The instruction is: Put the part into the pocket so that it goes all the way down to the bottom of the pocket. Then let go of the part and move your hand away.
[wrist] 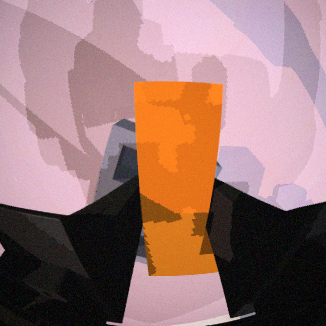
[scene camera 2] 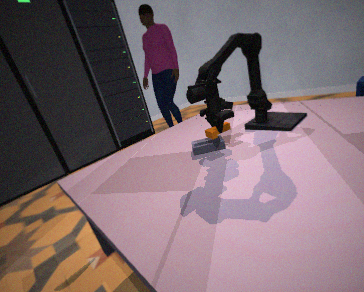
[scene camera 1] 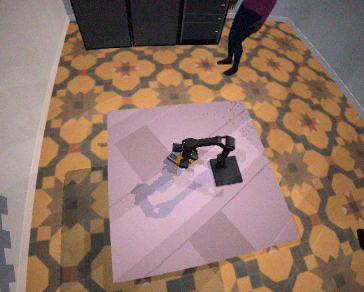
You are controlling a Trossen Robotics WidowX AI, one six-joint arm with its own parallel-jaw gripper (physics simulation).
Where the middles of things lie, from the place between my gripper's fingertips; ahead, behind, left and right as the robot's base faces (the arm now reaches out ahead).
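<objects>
My hand is 10 mm short of the orange part (wrist: 177, 123), and I see that it is also 10 mm below the part.
</objects>
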